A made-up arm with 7 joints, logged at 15 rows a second.
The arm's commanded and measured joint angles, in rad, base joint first. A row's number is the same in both.
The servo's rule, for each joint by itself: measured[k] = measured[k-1] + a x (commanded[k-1-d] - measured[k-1]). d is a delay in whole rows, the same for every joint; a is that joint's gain. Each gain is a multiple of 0.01, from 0.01 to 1. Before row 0 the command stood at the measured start. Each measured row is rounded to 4 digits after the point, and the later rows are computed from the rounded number. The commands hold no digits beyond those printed.
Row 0, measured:
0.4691, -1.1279, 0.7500, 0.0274, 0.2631, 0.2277, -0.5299
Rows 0 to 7, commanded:
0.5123, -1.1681, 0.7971, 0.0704, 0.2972, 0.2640, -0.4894
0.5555, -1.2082, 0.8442, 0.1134, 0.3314, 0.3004, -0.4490
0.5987, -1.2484, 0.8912, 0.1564, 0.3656, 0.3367, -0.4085
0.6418, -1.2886, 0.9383, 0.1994, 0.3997, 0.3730, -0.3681
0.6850, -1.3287, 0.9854, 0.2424, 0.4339, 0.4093, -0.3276
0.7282, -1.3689, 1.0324, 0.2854, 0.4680, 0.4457, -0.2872
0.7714, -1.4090, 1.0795, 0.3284, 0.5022, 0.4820, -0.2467
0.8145, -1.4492, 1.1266, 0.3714, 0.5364, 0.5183, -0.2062
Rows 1 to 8, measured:
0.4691, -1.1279, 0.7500, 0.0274, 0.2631, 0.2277, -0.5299
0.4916, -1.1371, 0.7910, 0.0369, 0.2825, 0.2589, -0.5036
0.5248, -1.1535, 0.8373, 0.0537, 0.3104, 0.2946, -0.4681
0.5632, -1.1753, 0.8842, 0.0763, 0.3419, 0.3308, -0.4294
0.6041, -1.2014, 0.9313, 0.1034, 0.3748, 0.3671, -0.3896
0.6462, -1.2307, 0.9784, 0.1340, 0.4085, 0.4034, -0.3493
0.6888, -1.2625, 1.0254, 0.1673, 0.4424, 0.4398, -0.3089
0.7318, -1.2962, 1.0725, 0.2027, 0.4765, 0.4761, -0.2685
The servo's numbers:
d 1
a 0.52 0.23 0.87 0.22 0.57 0.86 0.65

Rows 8 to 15, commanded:
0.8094, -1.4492, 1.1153, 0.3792, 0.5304, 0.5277, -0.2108
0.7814, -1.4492, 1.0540, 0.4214, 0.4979, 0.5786, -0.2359
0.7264, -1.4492, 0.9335, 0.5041, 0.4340, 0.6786, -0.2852
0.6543, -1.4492, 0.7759, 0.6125, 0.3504, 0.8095, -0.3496
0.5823, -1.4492, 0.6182, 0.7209, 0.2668, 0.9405, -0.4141
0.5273, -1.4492, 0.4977, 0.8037, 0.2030, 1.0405, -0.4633
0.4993, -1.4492, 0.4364, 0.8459, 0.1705, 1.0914, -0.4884
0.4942, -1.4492, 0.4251, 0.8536, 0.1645, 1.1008, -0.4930
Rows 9 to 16, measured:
0.7748, -1.3314, 1.1196, 0.2398, 0.5106, 0.5124, -0.2280
0.7928, -1.3585, 1.1159, 0.2705, 0.5219, 0.5256, -0.2168
0.7869, -1.3794, 1.0620, 0.3037, 0.5082, 0.5712, -0.2292
0.7554, -1.3955, 0.9502, 0.3478, 0.4659, 0.6636, -0.2656
0.7028, -1.4079, 0.7986, 0.4060, 0.4001, 0.7891, -0.3202
0.6401, -1.4174, 0.6417, 0.4753, 0.3241, 0.9193, -0.3812
0.5814, -1.4247, 0.5164, 0.5475, 0.2551, 1.0235, -0.4346
0.5387, -1.4303, 0.4468, 0.6131, 0.2069, 1.0819, -0.4696

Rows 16 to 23, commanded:
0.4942, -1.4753, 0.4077, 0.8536, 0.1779, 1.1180, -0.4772
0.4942, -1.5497, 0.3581, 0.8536, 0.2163, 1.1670, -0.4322
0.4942, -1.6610, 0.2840, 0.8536, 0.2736, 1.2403, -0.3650
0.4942, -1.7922, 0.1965, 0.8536, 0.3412, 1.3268, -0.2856
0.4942, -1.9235, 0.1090, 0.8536, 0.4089, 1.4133, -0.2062
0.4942, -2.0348, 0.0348, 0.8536, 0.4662, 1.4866, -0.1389
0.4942, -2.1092, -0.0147, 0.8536, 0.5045, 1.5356, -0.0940
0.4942, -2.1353, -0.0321, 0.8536, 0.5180, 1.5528, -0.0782
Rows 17 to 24, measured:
0.5156, -1.4346, 0.4279, 0.6660, 0.1827, 1.0982, -0.4848
0.5045, -1.4440, 0.4103, 0.7073, 0.1800, 1.1152, -0.4799
0.4991, -1.4683, 0.3649, 0.7395, 0.2007, 1.1597, -0.4489
0.4966, -1.5126, 0.2945, 0.7646, 0.2423, 1.2290, -0.3944
0.4954, -1.5769, 0.2092, 0.7842, 0.2987, 1.3131, -0.3237
0.4948, -1.6566, 0.1220, 0.7995, 0.3615, 1.3993, -0.2473
0.4945, -1.7436, 0.0461, 0.8114, 0.4212, 1.4744, -0.1768
0.4943, -1.8277, -0.0068, 0.8207, 0.4687, 1.5270, -0.1230

